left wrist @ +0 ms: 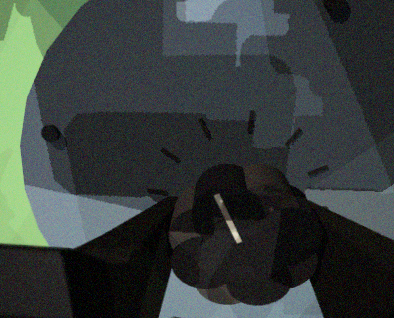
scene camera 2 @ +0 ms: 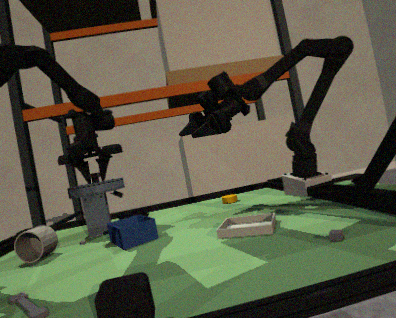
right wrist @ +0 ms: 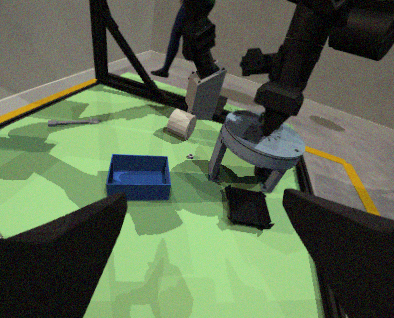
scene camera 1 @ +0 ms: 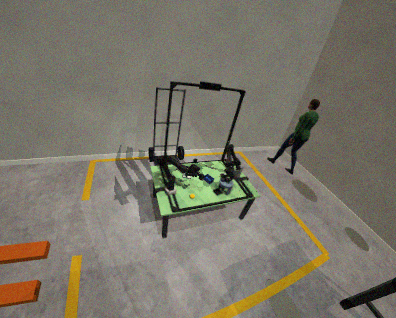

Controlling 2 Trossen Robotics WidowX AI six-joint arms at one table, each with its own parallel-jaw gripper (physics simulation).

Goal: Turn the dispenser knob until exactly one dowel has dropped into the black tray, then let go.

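Places are measured from the left arm's base along level axes (x ahead, y left, z up), in millimetres.
Pixels of known places: left gripper, fingertip midpoint: [scene camera 2: 96, 182] [right wrist: 267, 131] [scene camera 1: 226, 181]; right gripper, fingertip midpoint: [scene camera 2: 185, 135] [right wrist: 206, 198]; left arm's base at its link origin: [right wrist: 207, 71] [scene camera 1: 238, 169]; right arm's base at its link origin: [scene camera 2: 305, 174] [scene camera 1: 170, 188].
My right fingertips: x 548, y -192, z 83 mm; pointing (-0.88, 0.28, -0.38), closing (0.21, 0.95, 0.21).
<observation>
For each thing: its middle in the pictures, then the offset to it from my right fingertips.
- grey dispenser at the middle of its body: [left wrist: 235, 181] [right wrist: 262, 136] [scene camera 2: 96, 187] [scene camera 1: 226, 182] 213 mm back, 211 mm left, 98 mm down
- dark lobed knob at the middle of its body: [left wrist: 242, 236] 213 mm back, 211 mm left, 61 mm down
- black tray at the middle of its body: [right wrist: 246, 208] [scene camera 2: 133, 218] 128 mm back, 183 mm left, 216 mm down
- blue box at the middle of its body: [right wrist: 139, 176] [scene camera 2: 131, 230] 215 mm back, 21 mm right, 206 mm down
- pale cylinder at the middle of its body: [scene camera 2: 36, 243] [right wrist: 182, 124] 399 mm back, 99 mm left, 194 mm down
- wrench at the middle of its body: [scene camera 2: 27, 305] [right wrist: 74, 122] 436 mm back, 179 mm right, 226 mm down
- beige tray at the middle of its body: [scene camera 2: 247, 225] 61 mm back, 241 mm right, 220 mm down
- yellow piece at the middle of its body: [scene camera 2: 229, 198] 146 mm ahead, 29 mm left, 219 mm down
- grey block at the middle of its body: [scene camera 2: 336, 235] 54 mm back, 414 mm right, 223 mm down
The grey dispenser [scene camera 1: 226, 187] [scene camera 2: 96, 210] [right wrist: 241, 146] stands on legs, its round top plate upright under my left gripper [scene camera 2: 95, 179] [left wrist: 240, 220] [right wrist: 267, 131]. That gripper is shut on the dark lobed knob [left wrist: 250, 270], with a finger on either side. The knob's pale pointer line leans to the upper left in the left wrist view, among dark dial marks. The black tray [right wrist: 247, 207] lies by the dispenser's legs in the right wrist view; its inside is dark and I cannot make out a dowel in it. My right gripper [scene camera 2: 188, 134] [right wrist: 206, 198] is open and empty, high above the table.
A blue box [scene camera 2: 132, 233] [right wrist: 139, 192] stands near the dispenser. A pale cylinder [scene camera 2: 42, 241] [right wrist: 181, 125] lies behind it in the right wrist view, with a wrench [right wrist: 75, 122] farther left. Scene camera 2 shows a beige tray [scene camera 2: 247, 232], yellow piece [scene camera 2: 229, 199] and grey block [scene camera 2: 336, 235].
</observation>
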